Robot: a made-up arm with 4 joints. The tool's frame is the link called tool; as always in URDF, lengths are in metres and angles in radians. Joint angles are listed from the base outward. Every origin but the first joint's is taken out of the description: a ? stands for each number. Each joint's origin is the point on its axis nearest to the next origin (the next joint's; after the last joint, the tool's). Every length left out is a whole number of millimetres.
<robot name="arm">
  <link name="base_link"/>
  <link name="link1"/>
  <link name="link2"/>
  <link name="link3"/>
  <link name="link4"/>
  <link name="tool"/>
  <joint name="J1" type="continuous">
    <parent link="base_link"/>
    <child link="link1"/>
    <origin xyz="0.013 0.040 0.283" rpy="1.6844 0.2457 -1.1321"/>
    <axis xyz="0 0 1"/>
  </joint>
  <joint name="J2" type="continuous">
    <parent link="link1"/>
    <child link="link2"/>
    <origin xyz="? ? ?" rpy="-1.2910 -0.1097 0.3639"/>
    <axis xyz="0 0 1"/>
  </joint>
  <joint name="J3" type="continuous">
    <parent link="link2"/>
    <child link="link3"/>
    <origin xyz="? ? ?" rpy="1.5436 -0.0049 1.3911"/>
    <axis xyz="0 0 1"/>
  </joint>
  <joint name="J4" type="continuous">
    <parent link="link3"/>
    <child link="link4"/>
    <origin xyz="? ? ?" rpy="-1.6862 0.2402 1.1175"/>
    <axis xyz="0 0 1"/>
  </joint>
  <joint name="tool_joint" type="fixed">
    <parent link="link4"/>
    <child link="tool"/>
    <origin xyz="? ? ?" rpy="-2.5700 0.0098 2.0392"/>
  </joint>
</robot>
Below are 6 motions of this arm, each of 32 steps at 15 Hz.
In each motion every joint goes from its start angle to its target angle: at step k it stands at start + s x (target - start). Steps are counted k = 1, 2, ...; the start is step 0. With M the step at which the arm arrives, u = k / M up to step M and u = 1 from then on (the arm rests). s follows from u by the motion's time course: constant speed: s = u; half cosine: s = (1 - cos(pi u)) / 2; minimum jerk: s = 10 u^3 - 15 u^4 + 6 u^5.
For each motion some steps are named. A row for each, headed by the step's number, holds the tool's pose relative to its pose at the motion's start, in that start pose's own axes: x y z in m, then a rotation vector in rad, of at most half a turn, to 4 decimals.
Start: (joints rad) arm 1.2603 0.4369 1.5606 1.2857
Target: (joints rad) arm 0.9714 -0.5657 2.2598 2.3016
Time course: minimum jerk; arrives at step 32
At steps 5, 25, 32:
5: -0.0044 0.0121 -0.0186 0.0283 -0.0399 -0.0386
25: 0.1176 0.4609 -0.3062 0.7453 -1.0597 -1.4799
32: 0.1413 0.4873 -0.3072 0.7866 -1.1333 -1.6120

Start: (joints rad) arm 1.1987 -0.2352 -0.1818 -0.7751
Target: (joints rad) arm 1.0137 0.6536 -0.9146 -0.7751
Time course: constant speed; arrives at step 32
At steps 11, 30, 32:
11: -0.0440 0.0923 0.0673 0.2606 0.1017 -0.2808
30: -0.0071 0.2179 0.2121 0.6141 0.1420 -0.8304
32: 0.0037 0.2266 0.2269 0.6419 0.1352 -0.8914

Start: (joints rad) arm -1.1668 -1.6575 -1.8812 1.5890
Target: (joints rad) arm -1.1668 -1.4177 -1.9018 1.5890
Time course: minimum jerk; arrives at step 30
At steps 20, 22, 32:
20: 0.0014 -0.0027 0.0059 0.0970 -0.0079 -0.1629
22: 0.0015 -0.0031 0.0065 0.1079 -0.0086 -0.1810
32: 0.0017 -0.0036 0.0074 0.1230 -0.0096 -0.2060

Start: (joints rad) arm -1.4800 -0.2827 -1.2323 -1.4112
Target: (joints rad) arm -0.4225 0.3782 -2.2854 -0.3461
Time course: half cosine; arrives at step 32
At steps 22, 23, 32:
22: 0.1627 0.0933 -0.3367 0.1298 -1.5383 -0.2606
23: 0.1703 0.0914 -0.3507 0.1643 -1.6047 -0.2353
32: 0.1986 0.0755 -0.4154 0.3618 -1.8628 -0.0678

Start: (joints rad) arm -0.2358 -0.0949 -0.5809 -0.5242
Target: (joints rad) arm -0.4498 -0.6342 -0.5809 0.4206
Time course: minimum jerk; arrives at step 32
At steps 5, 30, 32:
5: 0.0042 -0.0007 -0.0001 0.0056 -0.0089 -0.0069
30: 0.1460 0.0215 -0.0152 0.2688 -0.2140 -0.3052
32: 0.1463 0.0217 -0.0153 0.2696 -0.2142 -0.3061

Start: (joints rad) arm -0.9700 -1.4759 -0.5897 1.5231
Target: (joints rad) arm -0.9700 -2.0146 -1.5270 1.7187
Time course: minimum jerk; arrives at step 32
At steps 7, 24, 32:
7: -0.0097 0.0094 0.0110 -0.0298 0.0652 -0.0275
24: -0.0359 0.1283 0.1420 -0.5486 0.7111 -0.1748
32: -0.0313 0.1457 0.1545 -0.6352 0.7755 -0.1707

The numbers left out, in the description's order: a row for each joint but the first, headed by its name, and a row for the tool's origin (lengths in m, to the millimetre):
J2: 0.321 -0.092 0.000
J3: 0.028 -0.270 0.000
J4: -0.051 0.185 0.000
tool: 0.057 -0.080 0.000

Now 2 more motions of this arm.
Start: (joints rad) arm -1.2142 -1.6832 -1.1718 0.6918
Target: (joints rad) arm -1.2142 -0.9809 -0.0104 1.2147
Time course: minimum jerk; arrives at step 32
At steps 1, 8, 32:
1: 0.0000 0.0000 -0.0001 -0.0001 -0.0005 -0.0001
8: 0.0111 -0.0167 -0.0229 -0.0222 -0.1683 -0.0254
32: 0.1563 -0.2035 -0.0144 -0.3006 -1.5762 -0.1110

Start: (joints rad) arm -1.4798 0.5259 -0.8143 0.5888
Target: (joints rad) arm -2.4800 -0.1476 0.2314 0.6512
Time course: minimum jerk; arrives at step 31
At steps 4, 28, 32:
4: 0.0070 0.0002 -0.0001 -0.0144 -0.0011 0.0276
28: 0.3354 0.1915 -0.2099 -0.1056 0.2549 1.4716
32: 0.3359 0.1934 -0.2135 -0.1006 0.2595 1.4803

